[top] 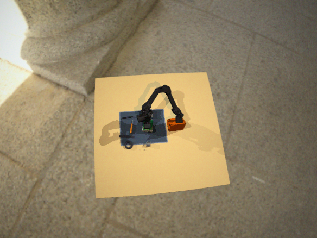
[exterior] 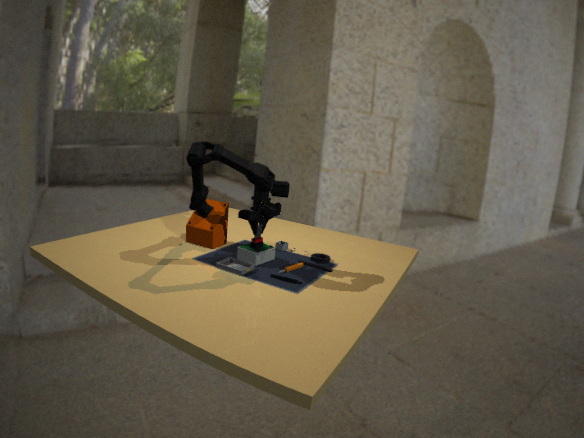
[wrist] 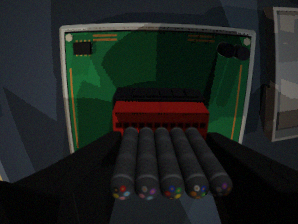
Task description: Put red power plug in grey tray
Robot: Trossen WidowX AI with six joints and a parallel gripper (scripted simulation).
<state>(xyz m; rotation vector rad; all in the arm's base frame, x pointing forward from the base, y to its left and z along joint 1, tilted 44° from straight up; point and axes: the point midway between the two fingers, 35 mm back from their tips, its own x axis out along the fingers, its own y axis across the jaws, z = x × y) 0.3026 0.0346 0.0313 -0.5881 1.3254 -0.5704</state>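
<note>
Now: the red power plug 20 mm below my gripper tip. Round my gripper tip: blue mat (50 mm ahead, 10 mm to the left, 100 mm below); black bar (210 mm ahead, 110 mm to the left, 100 mm below).
</note>
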